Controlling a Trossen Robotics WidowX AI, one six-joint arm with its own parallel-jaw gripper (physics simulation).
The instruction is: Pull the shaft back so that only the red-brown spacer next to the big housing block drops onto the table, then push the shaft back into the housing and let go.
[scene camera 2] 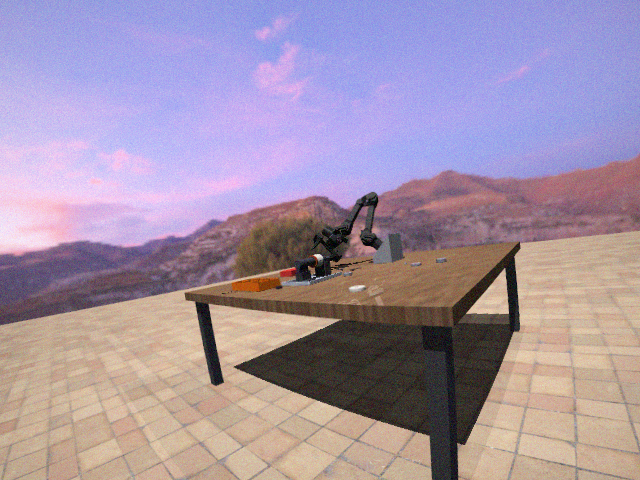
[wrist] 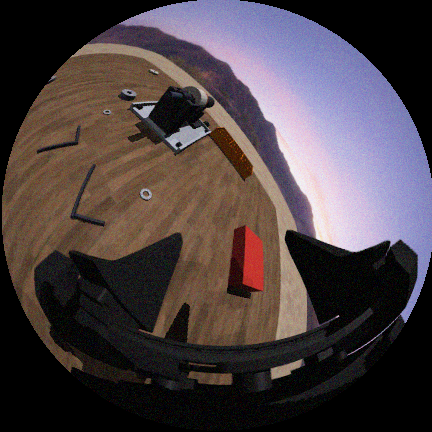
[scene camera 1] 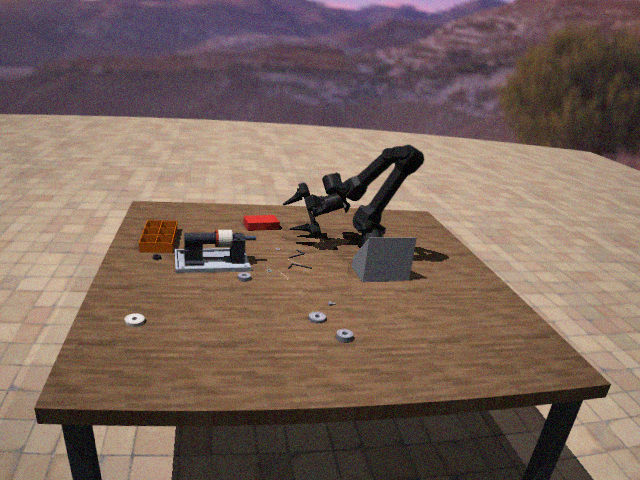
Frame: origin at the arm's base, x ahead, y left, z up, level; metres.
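Seen in the pictures: gripper, fingertip midpoint: (wrist: pixel 234 236) (scene camera 1: pixel 286 216); arm's base at its link origin: (scene camera 2: pixel 382 248) (scene camera 1: pixel 374 250).
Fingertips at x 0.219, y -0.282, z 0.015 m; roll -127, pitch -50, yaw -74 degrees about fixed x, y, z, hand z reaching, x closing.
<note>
Pixels of each thing's middle, then the offset from my fingertips to it. "*": a spot on its surface instead.
- red-brown spacer at the middle of its body: (scene camera 1: pixel 216 238) dy +0.162, dx +0.263, dz -0.010 m
- shaft at a spot on its surface: (scene camera 1: pixel 250 238) * dy +0.172, dx +0.158, dz -0.008 m
- red block at the middle of its body: (wrist: pixel 248 259) (scene camera 1: pixel 261 222) (scene camera 2: pixel 292 272) dy -0.145, dx +0.055, dz -0.074 m
- orange divided tray at the middle of its body: (scene camera 1: pixel 159 235) (wrist: pixel 233 150) (scene camera 2: pixel 255 284) dy -0.028, dx +0.437, dz -0.071 m
The big dark housing block (scene camera 1: pixel 193 252) (scene camera 2: pixel 303 271) stands at the left of a light base plate (scene camera 1: pixel 211 267) (wrist: pixel 187 141). The red-brown spacer (scene camera 1: pixel 217 237) shows as a thin band against its barrel, beside a wider white spacer (scene camera 1: pixel 225 236) (scene camera 2: pixel 318 259) (wrist: pixel 201 97). Both are up on the shaft line. The shaft (scene camera 1: pixel 250 238) sticks out to the right past the smaller support (scene camera 1: pixel 237 250). The red-brown spacer is not distinguishable in the wrist view. My gripper (scene camera 1: pixel 287 215) (wrist: pixel 234 236) is open and empty, in the air to the right of the shaft end, apart from it.
A red block (scene camera 1: pixel 262 223) (wrist: pixel 253 265) lies behind the fixture. An orange divided tray (scene camera 1: pixel 155 249) (scene camera 2: pixel 253 284) (wrist: pixel 232 152) is left of it. A grey wedge (scene camera 1: pixel 387 259) (scene camera 2: pixel 388 251) stands near the arm. Hex keys (scene camera 1: pixel 297 255) (wrist: pixel 82 192) and several rings lie on the table.
</note>
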